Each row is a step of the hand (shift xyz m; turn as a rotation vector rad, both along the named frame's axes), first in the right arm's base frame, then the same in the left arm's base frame.
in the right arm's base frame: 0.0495 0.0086 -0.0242 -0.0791 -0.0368 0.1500
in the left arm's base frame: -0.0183 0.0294 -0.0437 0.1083 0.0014 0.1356
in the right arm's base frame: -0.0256 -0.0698 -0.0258 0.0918 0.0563 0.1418
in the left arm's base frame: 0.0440 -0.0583 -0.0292 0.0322 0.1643 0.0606
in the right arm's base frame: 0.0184 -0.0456 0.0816 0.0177 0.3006 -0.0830
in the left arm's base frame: 0.0829 0.0395 0.0252 -0.2973 0.0800 0.0529
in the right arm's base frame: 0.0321 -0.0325 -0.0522 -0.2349 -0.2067 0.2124
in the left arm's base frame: 0.0007 -0.0133 -0.0681 0.2788 -0.1497 0.2070
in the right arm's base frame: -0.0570 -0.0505 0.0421 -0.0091 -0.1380 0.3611
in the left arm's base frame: 0.0629 -0.0413 0.0437 0.3096 0.1272 0.1936
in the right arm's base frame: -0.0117 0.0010 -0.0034 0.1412 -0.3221 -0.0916
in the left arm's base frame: -0.0031 -0.0105 0.0054 0.2281 -0.0528 -0.2780
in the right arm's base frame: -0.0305 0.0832 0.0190 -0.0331 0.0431 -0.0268
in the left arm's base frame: -0.0612 0.0159 0.0649 -0.0520 -0.0239 0.0198
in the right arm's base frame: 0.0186 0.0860 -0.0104 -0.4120 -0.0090 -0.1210
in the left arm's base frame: -0.0773 0.0403 0.0157 -0.0737 -0.3866 0.1719
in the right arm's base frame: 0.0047 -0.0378 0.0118 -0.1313 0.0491 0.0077
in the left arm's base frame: 0.0384 -0.0040 -0.0101 -0.0425 -0.0809 0.1066
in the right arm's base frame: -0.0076 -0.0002 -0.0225 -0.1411 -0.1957 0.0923
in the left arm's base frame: -0.0122 -0.0175 -0.0105 0.2089 -0.1338 0.0721
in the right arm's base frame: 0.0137 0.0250 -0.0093 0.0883 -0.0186 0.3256
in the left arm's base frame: -0.0255 0.0150 -0.0048 0.1938 0.2283 0.1565
